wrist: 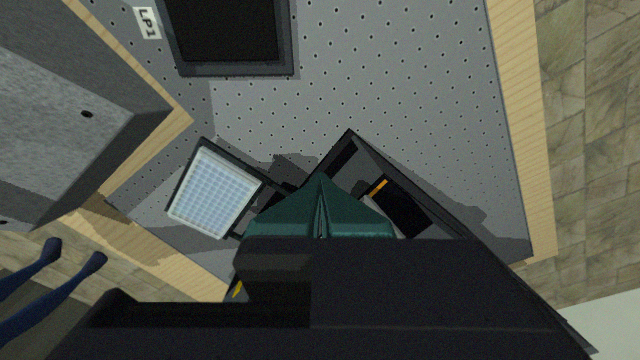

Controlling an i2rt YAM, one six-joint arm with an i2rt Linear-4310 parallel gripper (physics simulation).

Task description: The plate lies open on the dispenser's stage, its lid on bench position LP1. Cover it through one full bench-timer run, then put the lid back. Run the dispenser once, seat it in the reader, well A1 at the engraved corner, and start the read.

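Places are measured from the arm's base along level axes (x right, y ahead, z up), in millimetres.
Where they show: gripper, fingertip midpoint: (320,179).
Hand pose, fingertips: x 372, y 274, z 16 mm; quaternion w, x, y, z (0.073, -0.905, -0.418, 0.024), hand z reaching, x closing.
Things, the pixels of their top centre, and the offset from my fingertips. "spot": a spot on its surface instead. Level surfaces: height alone.
- plate, top centre: (209,201) dz -97, dx -36, dy -171 mm
- bench position LP1, surface spot: (287,37) spot: dz -182, dx -116, dy +45 mm
- dark-walled dispenser housing, surface spot: (415,187) spot: dz -124, dx +154, dy +62 mm
- LP1 label, surface spot: (147,23) spot: dz -192, dx -246, dy -84 mm
- black block, surface spot: (402,210) spot: dz +11, dx +53, dy +32 mm
- perforated bench top, surface height: dz -192 mm
The plate (215,192), a pale blue, see-through grid of wells with a whitish rim, lies flat on a dark stage at the left of centre. I cannot tell whether a clear lid covers it. The bench position LP1 (287,37), a dark square with a raised grey rim, is at the top, partly cut off; no lid shows in the visible part. My gripper (320,179) is shut and empty, with teal fingers, to the right of the plate and apart from it in the view. The dark-walled dispenser housing (415,187) is behind and right of the fingers, partly hidden. The reader cannot be made out.
The LP1 label (147,23) lies beside the raised rim. A large grey box (55,125) stands at the left. A black block (402,210) with an orange stripe is inside the housing. The perforated bench top (400,85) has a wooden edge (522,125). Blue rods (65,290) show lower left.
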